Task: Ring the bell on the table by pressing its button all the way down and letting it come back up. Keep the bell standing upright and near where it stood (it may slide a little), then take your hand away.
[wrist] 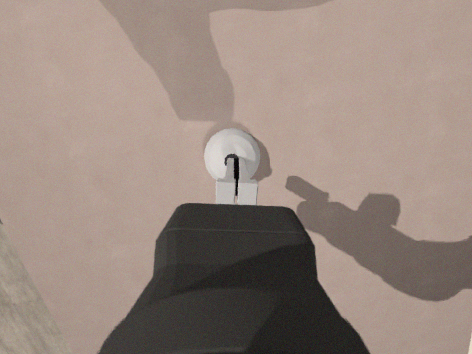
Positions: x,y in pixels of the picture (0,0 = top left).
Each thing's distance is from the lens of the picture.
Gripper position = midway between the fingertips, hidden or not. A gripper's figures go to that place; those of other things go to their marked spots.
my gripper (235,169): 17 cm
bell (228,141): 24 cm
